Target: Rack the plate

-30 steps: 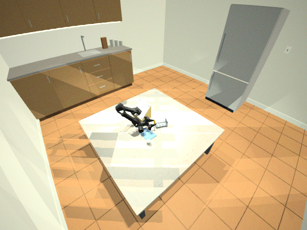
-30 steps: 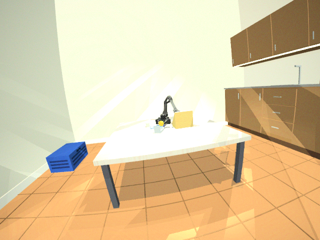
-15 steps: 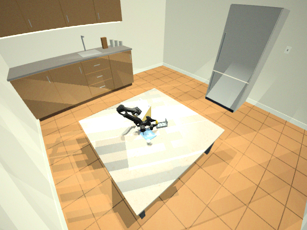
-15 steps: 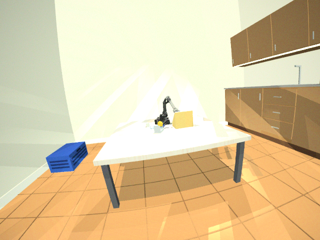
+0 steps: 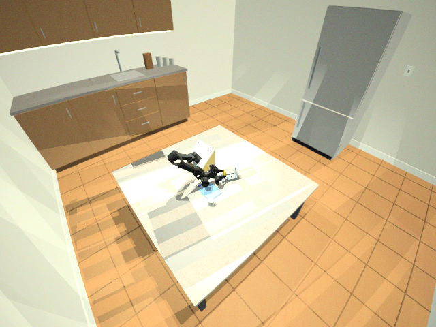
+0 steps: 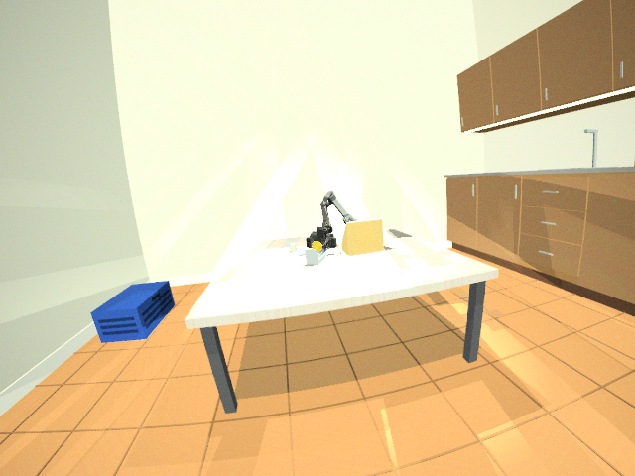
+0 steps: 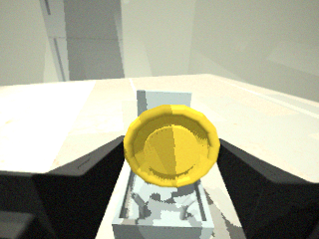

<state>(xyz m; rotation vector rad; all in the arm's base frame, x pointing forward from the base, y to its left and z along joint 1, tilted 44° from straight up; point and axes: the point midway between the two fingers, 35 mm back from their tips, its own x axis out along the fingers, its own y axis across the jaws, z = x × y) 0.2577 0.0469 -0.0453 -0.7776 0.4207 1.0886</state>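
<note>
The plate lies 1 cm to the right of my gripper tip. Also, from my gripper tip: dish rack 5 cm below, 3 cm to the left, 1 cm ahead; then small white cup 25 cm to the right, 14 cm ahead, 4 cm below.
</note>
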